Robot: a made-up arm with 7 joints. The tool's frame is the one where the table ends. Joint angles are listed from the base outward.
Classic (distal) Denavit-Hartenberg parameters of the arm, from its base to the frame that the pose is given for. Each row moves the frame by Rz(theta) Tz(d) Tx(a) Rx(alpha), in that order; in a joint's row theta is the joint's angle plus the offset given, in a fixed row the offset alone. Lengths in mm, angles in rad.
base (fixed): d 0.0; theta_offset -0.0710; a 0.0; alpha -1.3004
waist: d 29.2; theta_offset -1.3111; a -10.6; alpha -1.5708
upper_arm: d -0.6; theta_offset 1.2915; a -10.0; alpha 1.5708
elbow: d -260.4; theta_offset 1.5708; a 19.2; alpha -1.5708
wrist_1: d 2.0; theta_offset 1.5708; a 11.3; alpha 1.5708
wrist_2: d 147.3; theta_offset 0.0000; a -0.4; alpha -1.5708
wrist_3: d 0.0; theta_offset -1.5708; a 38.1; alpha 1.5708
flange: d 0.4; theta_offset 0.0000; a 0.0; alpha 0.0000
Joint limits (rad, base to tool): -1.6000..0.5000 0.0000..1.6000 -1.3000..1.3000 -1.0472..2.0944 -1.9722..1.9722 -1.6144..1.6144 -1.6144..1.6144
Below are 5 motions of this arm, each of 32 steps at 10 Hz.
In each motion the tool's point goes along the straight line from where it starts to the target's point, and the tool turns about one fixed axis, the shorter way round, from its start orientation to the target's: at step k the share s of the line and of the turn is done. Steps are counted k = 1, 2, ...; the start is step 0. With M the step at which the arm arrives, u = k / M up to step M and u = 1 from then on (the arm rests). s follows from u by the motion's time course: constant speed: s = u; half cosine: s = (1 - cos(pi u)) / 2; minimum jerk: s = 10 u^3 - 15 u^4 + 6 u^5.
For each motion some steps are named. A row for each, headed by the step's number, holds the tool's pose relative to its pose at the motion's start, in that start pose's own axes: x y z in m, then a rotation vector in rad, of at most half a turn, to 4 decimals.
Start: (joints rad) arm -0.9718 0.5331 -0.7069 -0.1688 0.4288 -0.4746 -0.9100
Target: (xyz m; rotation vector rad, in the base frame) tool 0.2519 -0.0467 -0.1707 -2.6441 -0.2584 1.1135
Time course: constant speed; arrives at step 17
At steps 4, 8, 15, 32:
4: 0.0123 -0.0109 0.0053 0.1247 0.1746 -0.3019
8: 0.0246 -0.0219 0.0105 0.2494 0.3492 -0.6038
15: 0.0461 -0.0411 0.0197 0.4677 0.6547 -1.1321
32: 0.0522 -0.0465 0.0224 0.5301 0.7420 -1.2830

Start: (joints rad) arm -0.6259 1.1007 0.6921 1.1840 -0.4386 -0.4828 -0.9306
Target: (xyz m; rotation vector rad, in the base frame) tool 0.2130 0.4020 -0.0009 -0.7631 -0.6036 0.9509
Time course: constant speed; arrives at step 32
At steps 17, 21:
17: 0.0284 0.0026 0.0451 -0.5139 -0.1115 0.5439
21: 0.0351 0.0032 0.0558 -0.6348 -0.1378 0.6719

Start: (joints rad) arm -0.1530 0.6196 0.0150 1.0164 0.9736 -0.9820 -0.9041
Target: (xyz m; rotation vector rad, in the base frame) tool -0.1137 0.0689 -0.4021 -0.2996 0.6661 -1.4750
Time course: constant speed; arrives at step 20
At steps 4, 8, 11, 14, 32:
4: 0.0338 -0.0290 0.0322 -0.1215 -0.1827 -0.0066
8: 0.0676 -0.0581 0.0644 -0.2431 -0.3653 -0.0132
11: 0.0929 -0.0799 0.0885 -0.3342 -0.5023 -0.0181
14: 0.1183 -0.1016 0.1127 -0.4253 -0.6393 -0.0231
32: 0.1690 -0.1452 0.1610 -0.6076 -0.9133 -0.0329

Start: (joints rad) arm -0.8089 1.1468 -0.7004 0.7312 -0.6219 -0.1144 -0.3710
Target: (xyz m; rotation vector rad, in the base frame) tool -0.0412 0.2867 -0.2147 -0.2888 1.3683 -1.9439
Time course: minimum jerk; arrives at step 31
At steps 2, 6, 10, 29, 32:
2: -0.0006 -0.0004 -0.0003 -0.0008 0.0009 -0.0049
6: -0.0136 -0.0097 -0.0075 -0.0181 0.0190 -0.1066
10: -0.0497 -0.0354 -0.0274 -0.0664 0.0695 -0.3901
29: -0.2554 -0.1820 -0.1407 -0.3410 0.3571 -2.0039
32: -0.2560 -0.1824 -0.1411 -0.3418 0.3579 -2.0088

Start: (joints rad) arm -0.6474 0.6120 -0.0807 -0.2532 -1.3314 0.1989 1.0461
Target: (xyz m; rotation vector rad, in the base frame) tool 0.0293 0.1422 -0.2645 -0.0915 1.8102 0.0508
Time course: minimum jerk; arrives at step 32
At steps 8, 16, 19, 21, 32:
8: -0.0185 0.0220 -0.0114 0.0708 0.1610 0.0347
16: -0.0892 0.1061 -0.0549 0.3418 0.7777 0.1675
19: -0.1198 0.1425 -0.0738 0.4592 1.0448 0.2250
21: -0.1382 0.1643 -0.0851 0.5295 1.2046 0.2594
32: -0.1784 0.2122 -0.1098 0.6836 1.5554 0.3350

